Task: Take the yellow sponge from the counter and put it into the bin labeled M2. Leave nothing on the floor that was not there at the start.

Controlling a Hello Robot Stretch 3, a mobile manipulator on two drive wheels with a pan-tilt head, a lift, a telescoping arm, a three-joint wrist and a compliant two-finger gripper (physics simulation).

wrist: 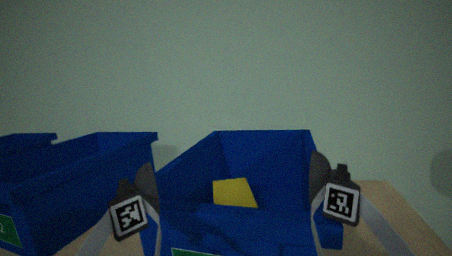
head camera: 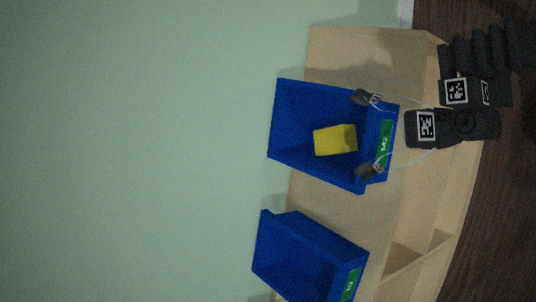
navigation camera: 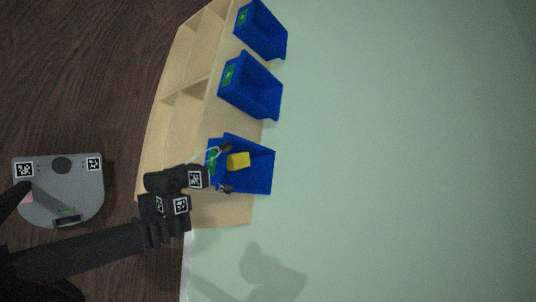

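Where they show: gripper, fingertip midpoint: (head camera: 354, 135) (navigation camera: 231, 167); robot's base, link origin: (navigation camera: 61, 164).
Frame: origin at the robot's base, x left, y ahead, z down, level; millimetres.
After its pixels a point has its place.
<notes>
The yellow sponge (head camera: 335, 140) {x -598, y -13, z -658 mm} (navigation camera: 238, 161) {x -598, y -14, z -658 mm} (wrist: 233, 193) lies inside the blue bin labeled M2 (head camera: 295, 107) {x -717, y -101, z -671 mm} (navigation camera: 260, 175) {x -720, y -88, z -673 mm} (wrist: 270, 150), apart from both fingers. In the wrist view its lower part is hidden behind the bin's front wall. My gripper (head camera: 365, 134) {x -461, y -18, z -759 mm} (navigation camera: 225, 168) {x -461, y -18, z -759 mm} (wrist: 232, 174) {x -461, y -18, z -759 mm} is open wide and empty, with its fingertips at the front part of bin M2, one toward each side. The green M2 label shows on the bin's front in the head camera view.
A blue bin labeled N2 (head camera: 300, 240) {x -648, y 217, z -731 mm} (navigation camera: 250, 85) {x -743, y 343, z -613 mm} (wrist: 75, 185) stands beside M2. Another blue bin (navigation camera: 262, 32) {x -860, y 696, z -611 mm} stands beyond it. All stand on a wooden shelf unit (head camera: 340, 205) {x -628, y 148, z -610 mm} (navigation camera: 232, 120) {x -619, y 161, z -610 mm} against the green wall (head camera: 150, 150) {x -834, y -5, z -1015 mm}. My base (navigation camera: 87, 187) {x -95, y -106, z -160 mm} is on the dark floor.
</notes>
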